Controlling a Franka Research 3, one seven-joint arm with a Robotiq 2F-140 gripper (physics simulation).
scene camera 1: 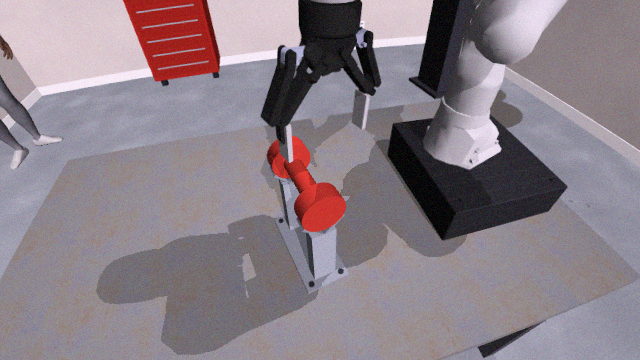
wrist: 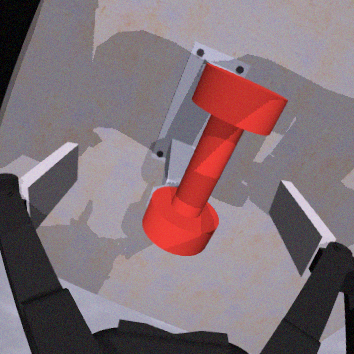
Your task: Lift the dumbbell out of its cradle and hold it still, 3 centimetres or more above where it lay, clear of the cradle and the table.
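Observation:
The red dumbbell point(scene camera 1: 301, 175) point(wrist: 207, 160) rests level across the two upright posts of the light grey cradle point(scene camera 1: 324, 252) point(wrist: 181, 157), which stands on the table. My gripper point(scene camera 1: 324, 129) point(wrist: 177, 179) is wide open and empty, pointing down above the far end of the dumbbell. In the scene view one fingertip overlaps the far weight and the near part of the handle there; the other is off to the right. In the wrist view the dumbbell lies slanted between the two pads, its lower weight nearly midway and its upper weight farther out. The gap in height is hard to tell.
The arm's black base block point(scene camera 1: 450, 200) stands on the table point(scene camera 1: 125, 200) point(wrist: 240, 280) to the right of the cradle. A red drawer cabinet point(scene camera 1: 175, 40) and a dark pillar point(scene camera 1: 437, 50) stand behind. A person's legs point(scene camera 1: 20, 115) show at the left.

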